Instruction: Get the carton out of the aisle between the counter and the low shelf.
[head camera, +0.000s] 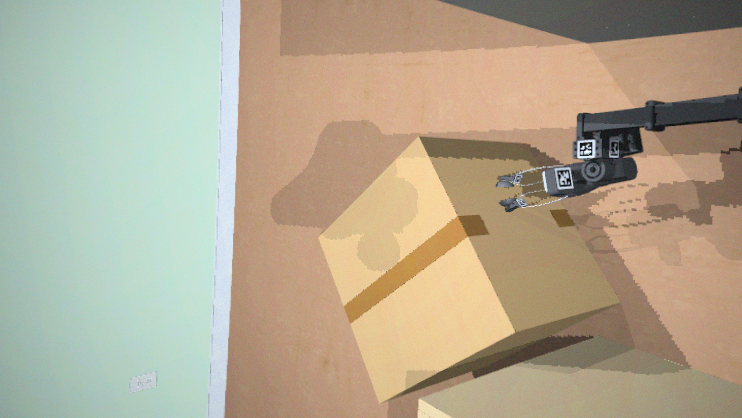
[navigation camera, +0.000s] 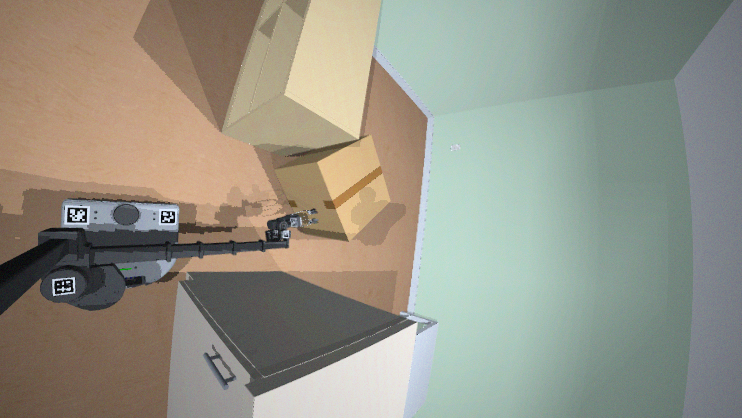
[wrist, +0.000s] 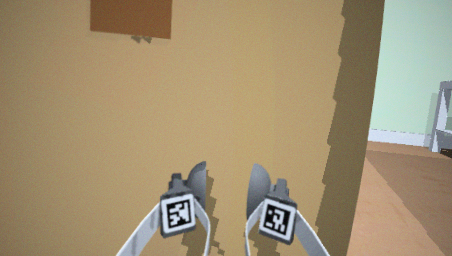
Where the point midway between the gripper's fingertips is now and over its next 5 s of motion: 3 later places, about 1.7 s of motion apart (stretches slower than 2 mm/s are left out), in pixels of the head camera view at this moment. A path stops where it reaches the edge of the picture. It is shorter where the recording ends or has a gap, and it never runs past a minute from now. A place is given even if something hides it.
The gripper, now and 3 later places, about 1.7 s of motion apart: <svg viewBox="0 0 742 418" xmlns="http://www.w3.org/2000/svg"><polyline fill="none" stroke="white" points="499,194 460,193 502,196 681,170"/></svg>
